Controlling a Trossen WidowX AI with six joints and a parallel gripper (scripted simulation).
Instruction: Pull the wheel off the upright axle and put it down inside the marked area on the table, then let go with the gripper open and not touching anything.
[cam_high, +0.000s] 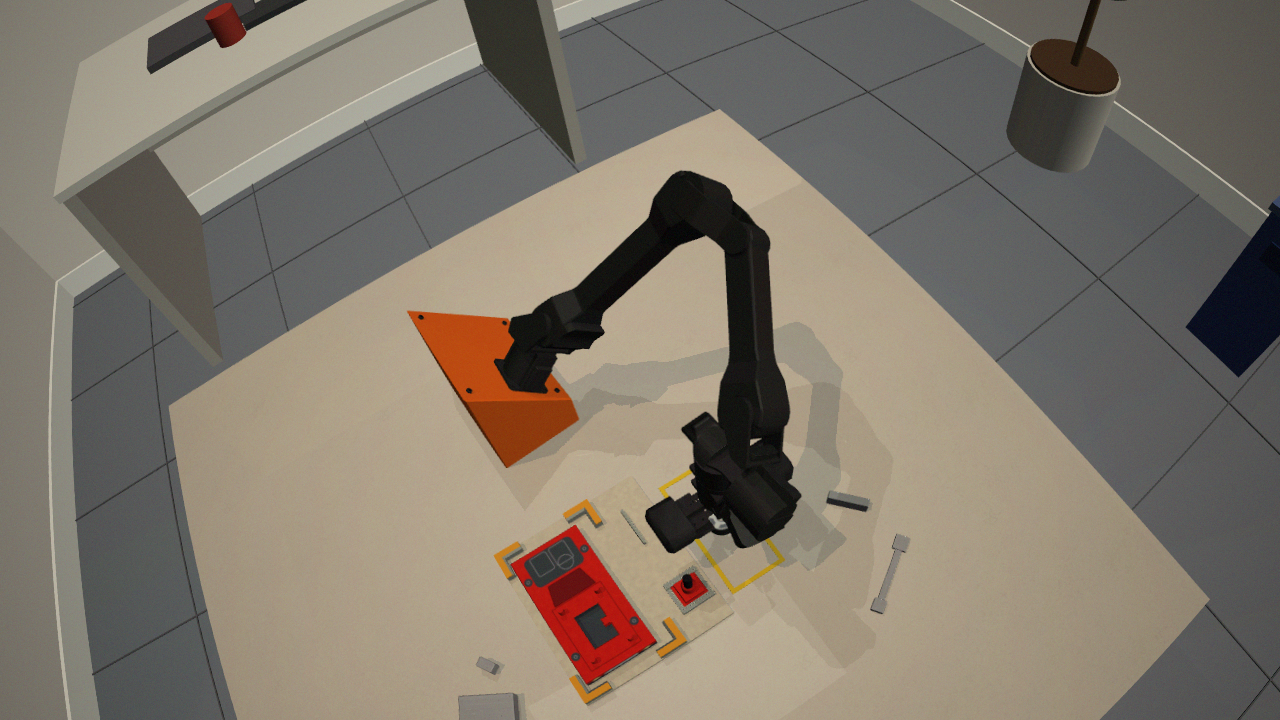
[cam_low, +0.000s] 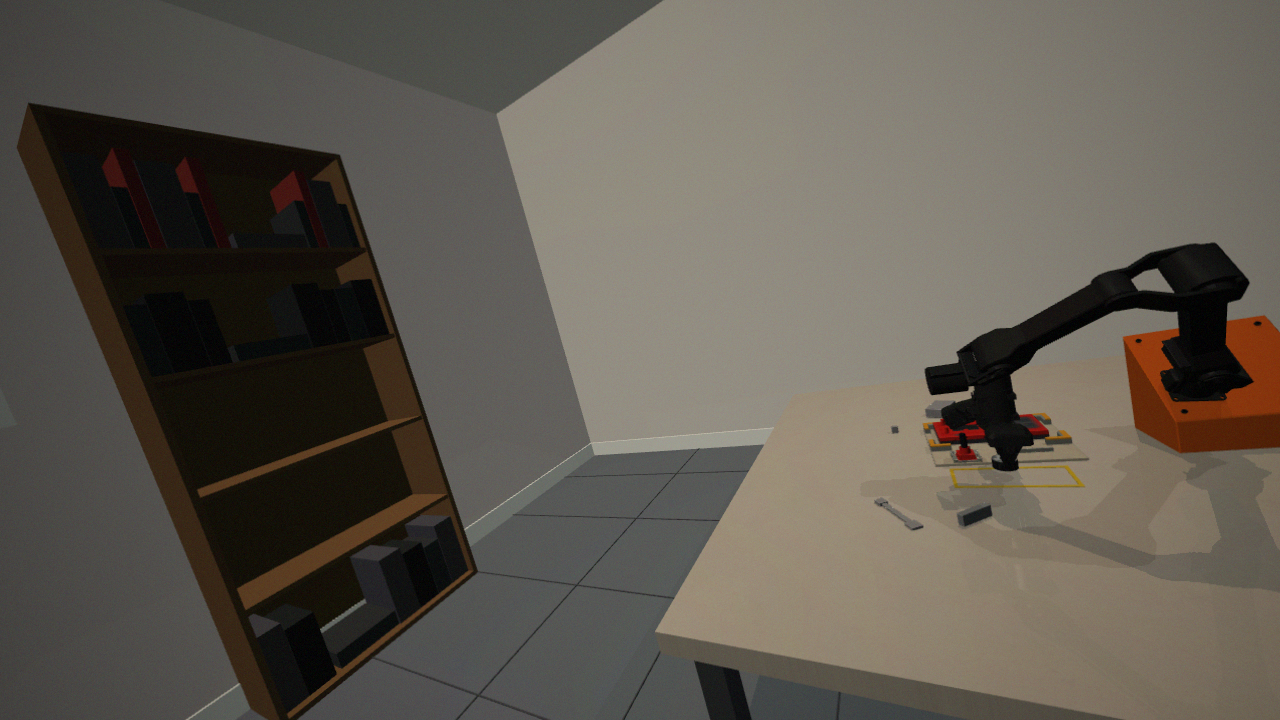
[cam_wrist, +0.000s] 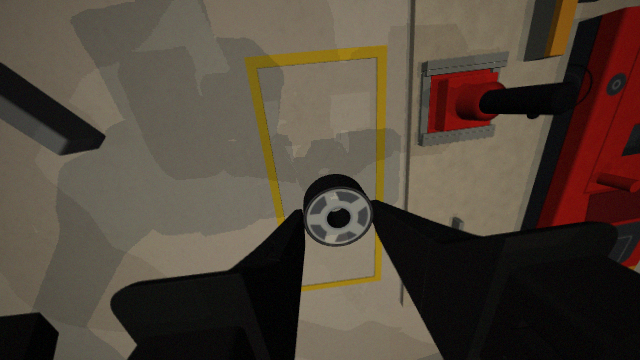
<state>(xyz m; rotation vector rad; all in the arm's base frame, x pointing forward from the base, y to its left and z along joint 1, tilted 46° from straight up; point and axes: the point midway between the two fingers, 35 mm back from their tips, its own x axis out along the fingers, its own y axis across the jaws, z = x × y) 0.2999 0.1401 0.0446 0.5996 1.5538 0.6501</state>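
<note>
My gripper tip is now right at the wheel. Also, from my gripper tip: axle: 5 cm ahead, 9 cm to the right.
</note>
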